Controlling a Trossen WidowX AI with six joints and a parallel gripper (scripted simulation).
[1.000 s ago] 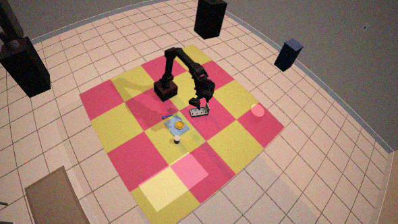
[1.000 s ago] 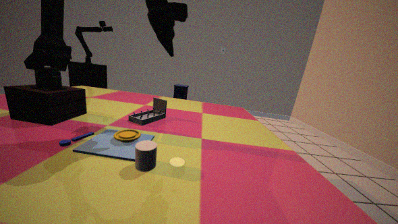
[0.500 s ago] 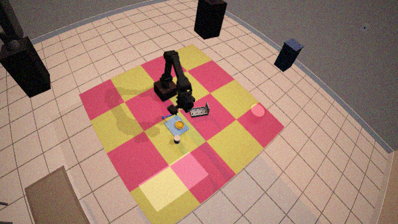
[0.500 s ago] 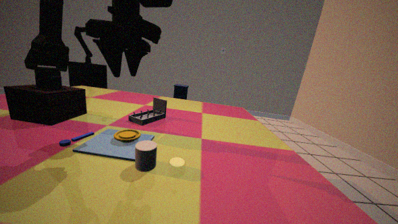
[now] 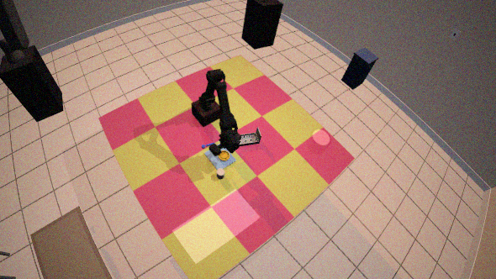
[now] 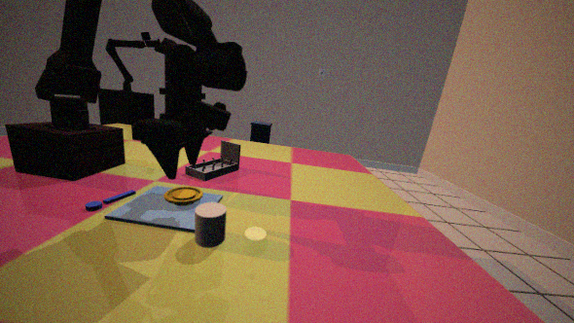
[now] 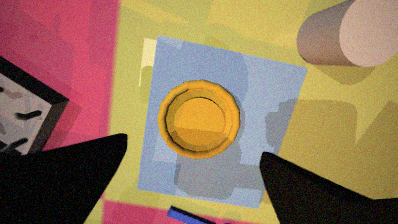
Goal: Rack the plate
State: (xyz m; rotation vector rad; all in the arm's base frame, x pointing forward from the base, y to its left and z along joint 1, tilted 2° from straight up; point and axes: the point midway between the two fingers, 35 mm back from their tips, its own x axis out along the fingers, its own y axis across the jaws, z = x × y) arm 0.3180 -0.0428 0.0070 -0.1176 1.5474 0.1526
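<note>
The yellow plate lies 50 mm below my gripper tip. The rest, counted from my gripper tip: blue mat (60 mm below, 20 mm to the right, 10 mm behind); dish rack (190 mm to the left, 40 mm below, 30 mm behind); blue utensil (120 mm behind, 60 mm below, 50 mm to the right).
</note>
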